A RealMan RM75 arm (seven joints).
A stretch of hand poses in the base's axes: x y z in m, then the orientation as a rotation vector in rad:
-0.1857 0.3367 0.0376 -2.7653 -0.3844 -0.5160
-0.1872 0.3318 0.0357 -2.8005 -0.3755 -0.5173
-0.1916 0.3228 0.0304 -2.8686 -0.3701 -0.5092
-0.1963 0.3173 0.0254 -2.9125 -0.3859 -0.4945
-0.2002 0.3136 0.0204 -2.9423 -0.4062 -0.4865
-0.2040 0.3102 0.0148 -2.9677 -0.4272 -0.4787
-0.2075 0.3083 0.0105 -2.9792 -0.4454 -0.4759
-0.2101 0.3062 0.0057 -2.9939 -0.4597 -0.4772
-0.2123 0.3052 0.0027 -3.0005 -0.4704 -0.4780
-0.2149 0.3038 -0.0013 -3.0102 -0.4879 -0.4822
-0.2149 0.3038 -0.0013 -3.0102 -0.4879 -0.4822
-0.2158 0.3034 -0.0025 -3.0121 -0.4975 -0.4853
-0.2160 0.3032 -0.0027 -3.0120 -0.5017 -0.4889
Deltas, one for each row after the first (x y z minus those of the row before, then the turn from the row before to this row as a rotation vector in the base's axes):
-0.0015 -0.0049 -0.0019 -0.0315 0.0004 -0.0147
-0.0044 -0.0090 -0.0053 -0.0633 0.0064 -0.0193
-0.0047 -0.0055 -0.0050 -0.0447 0.0086 0.0007
-0.0039 -0.0037 -0.0050 -0.0327 0.0036 0.0062
-0.0038 -0.0034 -0.0056 -0.0288 0.0034 0.0075
-0.0035 -0.0019 -0.0043 -0.0152 0.0005 0.0086
-0.0026 -0.0021 -0.0048 -0.0176 -0.0021 0.0051
-0.0022 -0.0010 -0.0030 -0.0090 -0.0013 0.0049
-0.0026 -0.0014 -0.0040 -0.0138 -0.0040 0.0080
0.0000 0.0000 0.0000 0.0000 0.0000 0.0000
-0.0009 -0.0004 -0.0012 -0.0044 -0.0025 0.0052
-0.0002 -0.0002 -0.0002 -0.0012 -0.0025 0.0024

